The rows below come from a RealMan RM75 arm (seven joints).
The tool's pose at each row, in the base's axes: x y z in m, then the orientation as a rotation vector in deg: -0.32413, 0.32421, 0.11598, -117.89, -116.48, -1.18; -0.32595, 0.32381, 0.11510, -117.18, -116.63, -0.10; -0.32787, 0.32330, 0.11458, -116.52, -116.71, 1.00; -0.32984, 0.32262, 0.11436, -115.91, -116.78, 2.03; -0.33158, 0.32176, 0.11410, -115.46, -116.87, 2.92; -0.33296, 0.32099, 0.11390, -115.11, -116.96, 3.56
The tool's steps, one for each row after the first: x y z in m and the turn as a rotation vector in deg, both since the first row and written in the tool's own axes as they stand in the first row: -0.00060, -0.00165, 0.00108, 0.84, -0.27, -0.32; -0.00125, -0.00346, 0.00180, 1.69, -0.55, -0.58; -0.00201, -0.00537, 0.00221, 2.48, -0.82, -0.82; -0.00295, -0.00704, 0.00258, 3.11, -1.11, -1.00; -0.00379, -0.00838, 0.00286, 3.56, -1.32, -1.16
